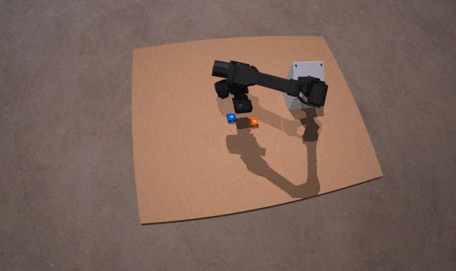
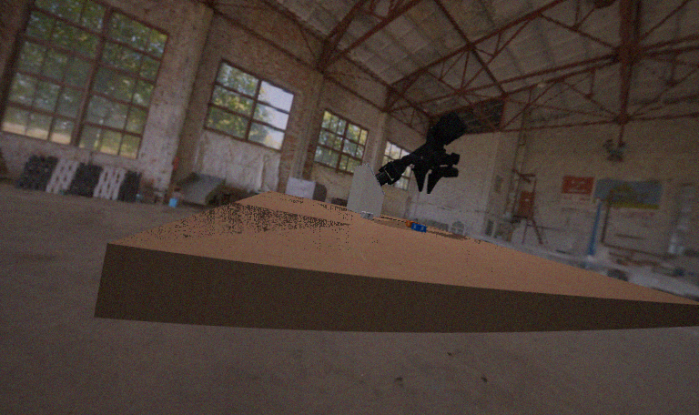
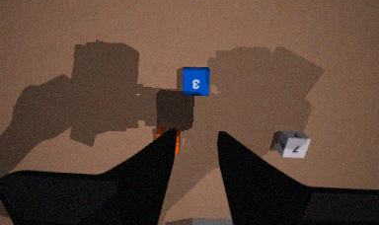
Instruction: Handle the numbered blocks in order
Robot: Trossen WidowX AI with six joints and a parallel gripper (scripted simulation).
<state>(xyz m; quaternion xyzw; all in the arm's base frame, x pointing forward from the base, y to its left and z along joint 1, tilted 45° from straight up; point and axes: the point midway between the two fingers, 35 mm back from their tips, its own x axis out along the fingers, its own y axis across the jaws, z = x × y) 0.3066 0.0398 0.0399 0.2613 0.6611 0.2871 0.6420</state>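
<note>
Right now my gripper tip is 7 cm past the white block, 15 cm to the left of it and 11 cm above it. From my gripper tip the other things lie so: blue block (1 cm ahead, 11 cm below); then orange block (8 cm behind, 3 cm to the left, 11 cm below).
</note>
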